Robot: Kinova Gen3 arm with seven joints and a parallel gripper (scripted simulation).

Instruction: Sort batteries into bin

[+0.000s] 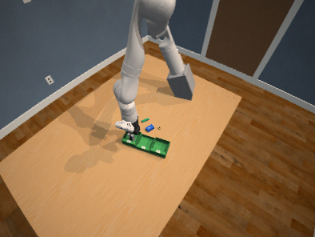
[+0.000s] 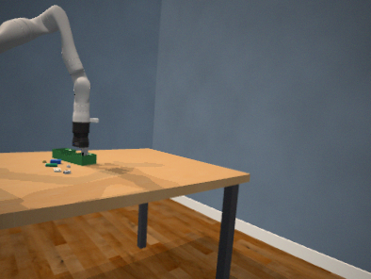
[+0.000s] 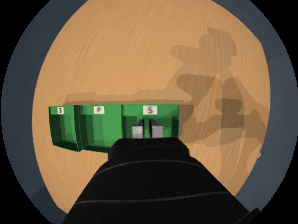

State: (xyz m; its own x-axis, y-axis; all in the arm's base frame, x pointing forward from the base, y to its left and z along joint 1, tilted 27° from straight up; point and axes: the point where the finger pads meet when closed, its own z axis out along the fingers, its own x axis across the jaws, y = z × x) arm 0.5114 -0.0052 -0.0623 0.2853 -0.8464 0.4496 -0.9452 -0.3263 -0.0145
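Now: the green three-part bin 70 mm to the left of my hand, 30 mm behind it and 10 mm below it. From my hand the other things lie so: green cylinder battery (160 mm behind, 30 mm to the right, 30 mm below); washer-like part (90 mm behind, 60 mm to the right, 30 mm below); blue battery (130 mm behind, 30 mm to the left, 30 mm below).
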